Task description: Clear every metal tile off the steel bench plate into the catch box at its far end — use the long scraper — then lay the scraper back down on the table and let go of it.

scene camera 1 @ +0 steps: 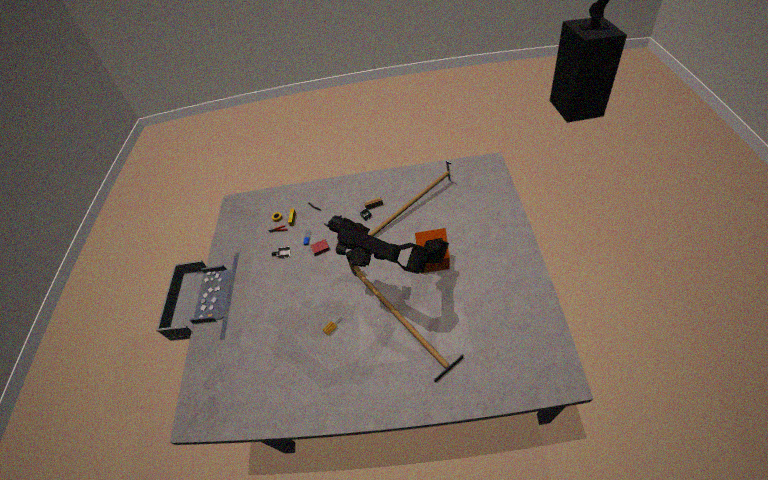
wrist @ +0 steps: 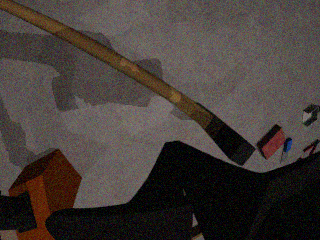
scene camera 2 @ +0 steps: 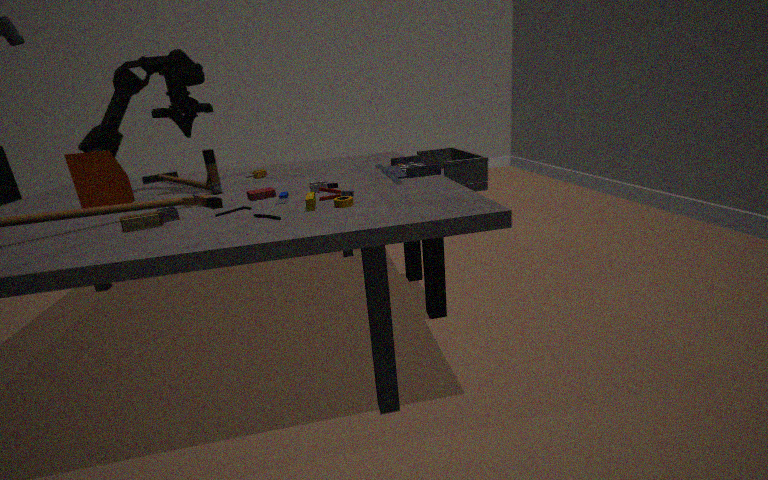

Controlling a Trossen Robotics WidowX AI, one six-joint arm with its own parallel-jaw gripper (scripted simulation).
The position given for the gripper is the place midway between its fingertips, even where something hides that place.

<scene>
The gripper (scene camera 2: 188, 137) is shut, with nothing in its grasp. Further things: a long scraper (scene camera 1: 356, 271).
The long scraper also shows in scene camera 2 (scene camera 2: 212, 183). The gripper shows as well in the wrist view (wrist: 172, 148).
</scene>
